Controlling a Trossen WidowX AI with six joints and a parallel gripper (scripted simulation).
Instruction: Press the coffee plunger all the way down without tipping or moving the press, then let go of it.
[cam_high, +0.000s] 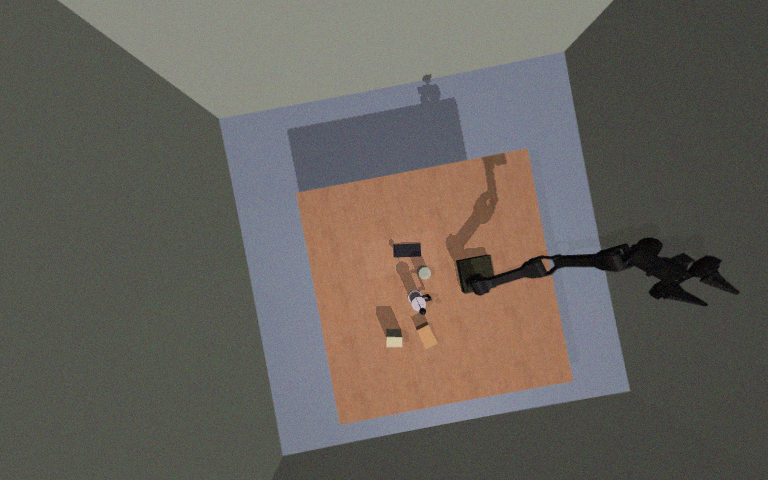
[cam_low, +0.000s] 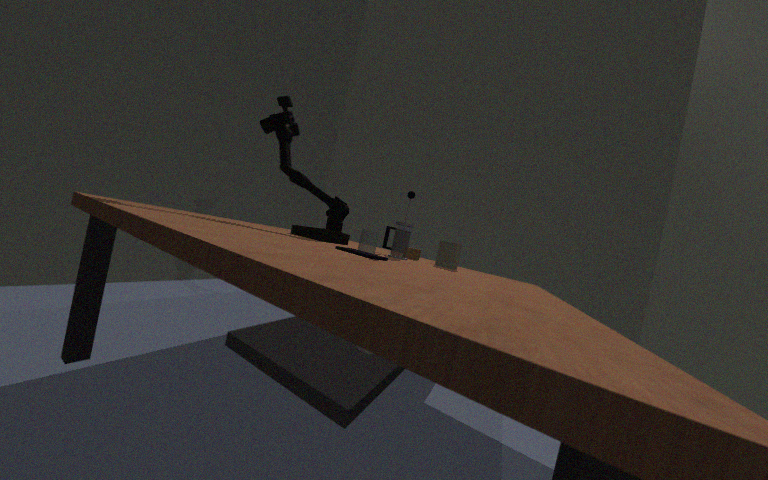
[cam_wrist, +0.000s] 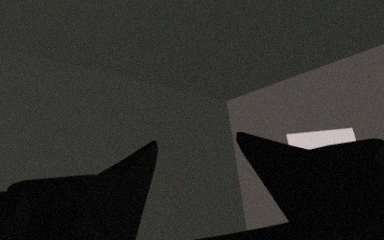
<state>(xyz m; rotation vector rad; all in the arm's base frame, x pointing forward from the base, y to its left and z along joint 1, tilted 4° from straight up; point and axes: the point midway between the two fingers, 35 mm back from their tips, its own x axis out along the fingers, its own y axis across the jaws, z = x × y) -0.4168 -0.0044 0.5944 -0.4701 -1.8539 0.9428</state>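
Right now my gripper tip is 770 mm short of the coffee press, 20 mm to the right of it and 500 mm above it. Round my gripper tip: flat dark slab (790 mm ahead, 240 mm to the right, 620 mm below); orange block (760 mm ahead, 230 mm to the left, 600 mm below).
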